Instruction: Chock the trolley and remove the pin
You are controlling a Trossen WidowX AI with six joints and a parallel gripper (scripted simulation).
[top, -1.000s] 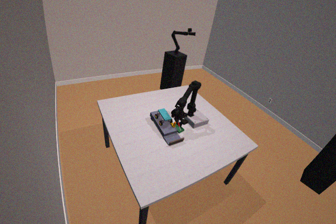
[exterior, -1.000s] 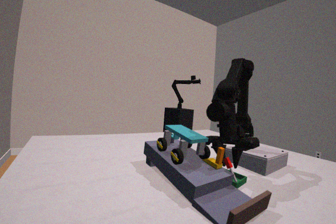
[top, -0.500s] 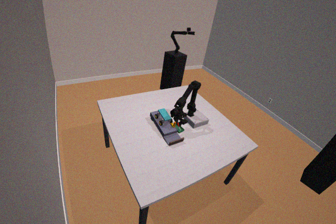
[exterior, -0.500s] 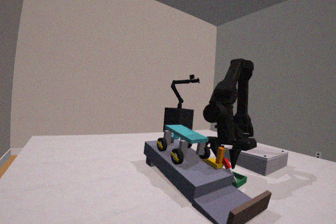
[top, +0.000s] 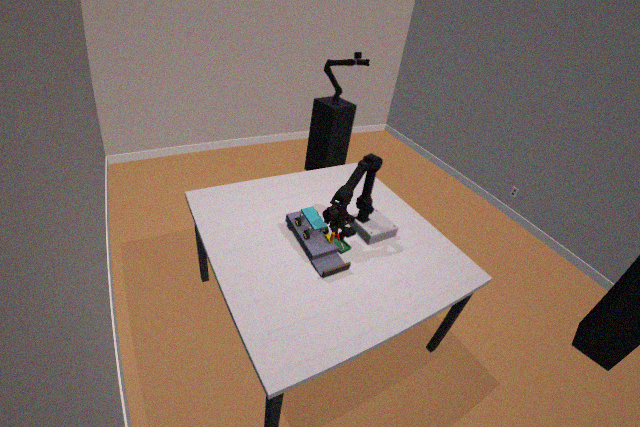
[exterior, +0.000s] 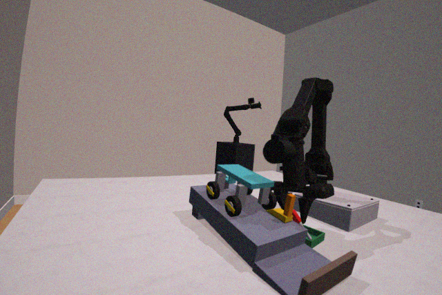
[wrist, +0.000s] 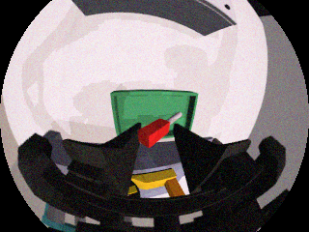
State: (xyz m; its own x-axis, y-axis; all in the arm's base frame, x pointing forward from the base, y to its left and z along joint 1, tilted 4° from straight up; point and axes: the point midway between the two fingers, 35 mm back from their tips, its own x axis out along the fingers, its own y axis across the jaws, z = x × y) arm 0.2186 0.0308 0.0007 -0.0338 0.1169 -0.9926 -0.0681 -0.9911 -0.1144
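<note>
My gripper tip is now 4 cm above the green tray. Round my gripper tip: grey ramp: 11 cm to the right, 10 cm ahead, 1 cm above; then yellow chock: 7 cm ahead, 5 cm above, 1 cm to the right; then stop pin: 1 cm to the left.
</note>
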